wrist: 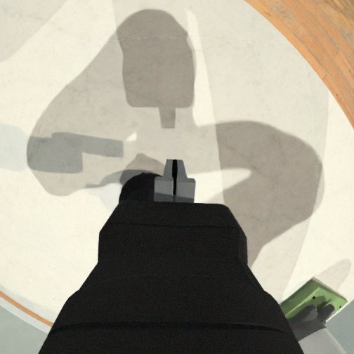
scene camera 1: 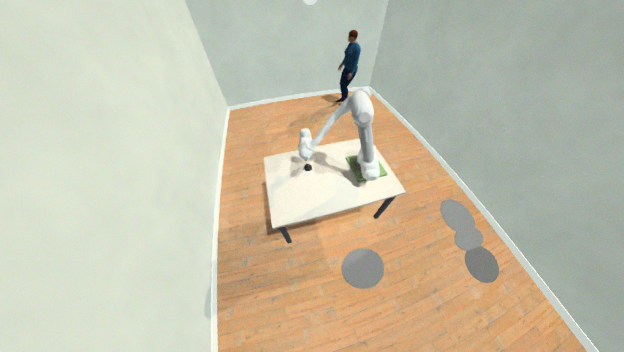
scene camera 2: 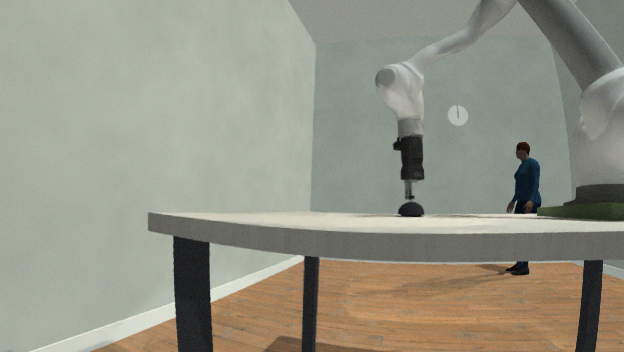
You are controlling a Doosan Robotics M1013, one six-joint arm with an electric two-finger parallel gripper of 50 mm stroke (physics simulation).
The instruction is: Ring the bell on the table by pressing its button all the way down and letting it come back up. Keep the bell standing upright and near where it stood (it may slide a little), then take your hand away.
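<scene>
The bell is a small black dome standing upright on the white table. In the wrist view it is partly hidden by the gripper body and fingers. My gripper is shut and empty and points straight down. In scene camera 2 its fingertips are a little above the dome's top, with a narrow gap. In the wrist view the bell shows just left of the fingers. The bell's button cannot be made out.
The arm's base stands on a green plate at the table's right side. The arm reaches over the table. A person in a blue top stands on the floor behind the table.
</scene>
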